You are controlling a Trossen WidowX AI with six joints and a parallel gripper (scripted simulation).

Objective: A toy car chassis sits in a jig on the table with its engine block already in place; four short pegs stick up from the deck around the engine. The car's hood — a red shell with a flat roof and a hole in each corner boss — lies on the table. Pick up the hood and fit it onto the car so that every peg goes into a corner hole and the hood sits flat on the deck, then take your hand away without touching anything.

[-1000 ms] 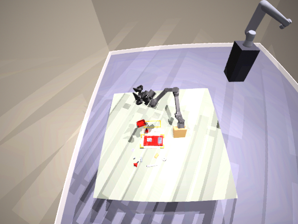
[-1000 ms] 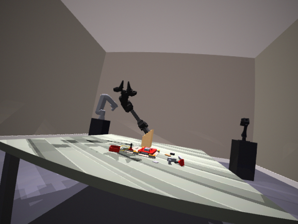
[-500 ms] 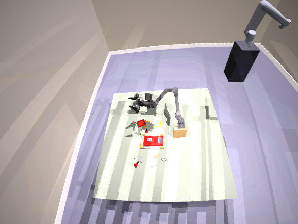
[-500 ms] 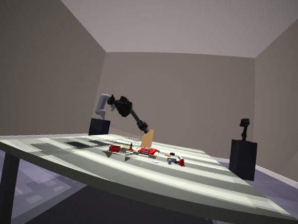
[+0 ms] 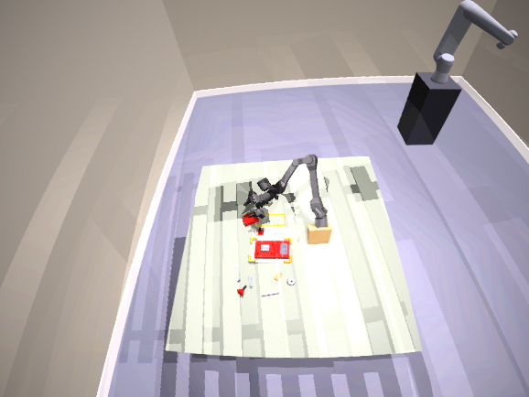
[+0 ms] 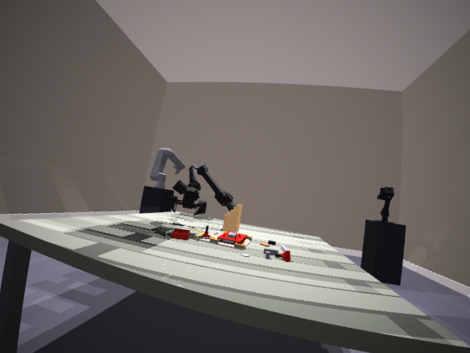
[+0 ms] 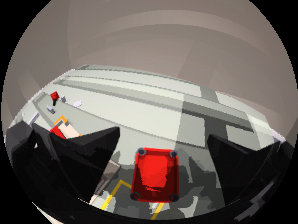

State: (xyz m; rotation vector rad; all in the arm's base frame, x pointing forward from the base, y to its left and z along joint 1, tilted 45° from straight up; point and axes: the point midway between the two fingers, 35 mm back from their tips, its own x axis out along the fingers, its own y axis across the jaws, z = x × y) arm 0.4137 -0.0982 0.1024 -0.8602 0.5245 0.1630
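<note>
The red hood is 1 cm behind my gripper tip, 1 cm to the right of it and 10 cm below it.
</note>
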